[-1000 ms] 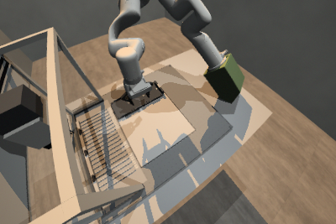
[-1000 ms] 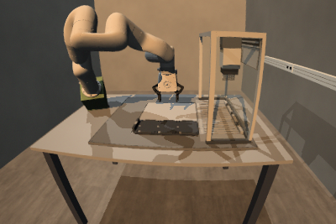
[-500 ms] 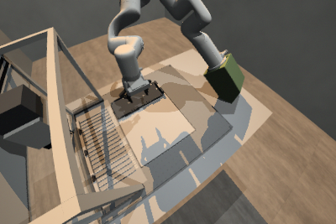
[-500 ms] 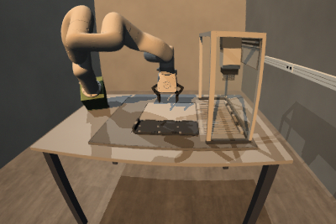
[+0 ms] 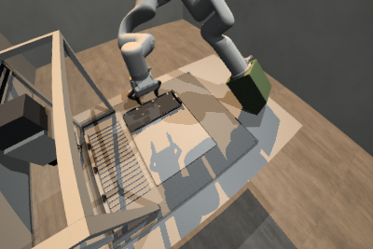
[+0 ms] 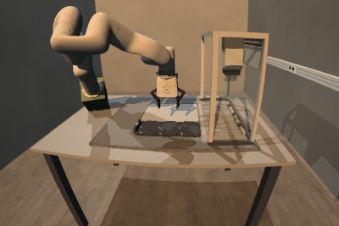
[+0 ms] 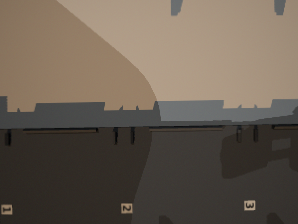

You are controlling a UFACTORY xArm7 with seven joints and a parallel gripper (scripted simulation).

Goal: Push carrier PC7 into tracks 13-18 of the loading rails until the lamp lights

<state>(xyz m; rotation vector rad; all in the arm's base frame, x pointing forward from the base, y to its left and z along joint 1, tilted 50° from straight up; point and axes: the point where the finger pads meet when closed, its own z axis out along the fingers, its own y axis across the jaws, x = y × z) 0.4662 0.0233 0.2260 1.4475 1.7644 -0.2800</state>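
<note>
My gripper is now 11 cm above the carrier PC7 and 1 cm to the left of it.
</note>
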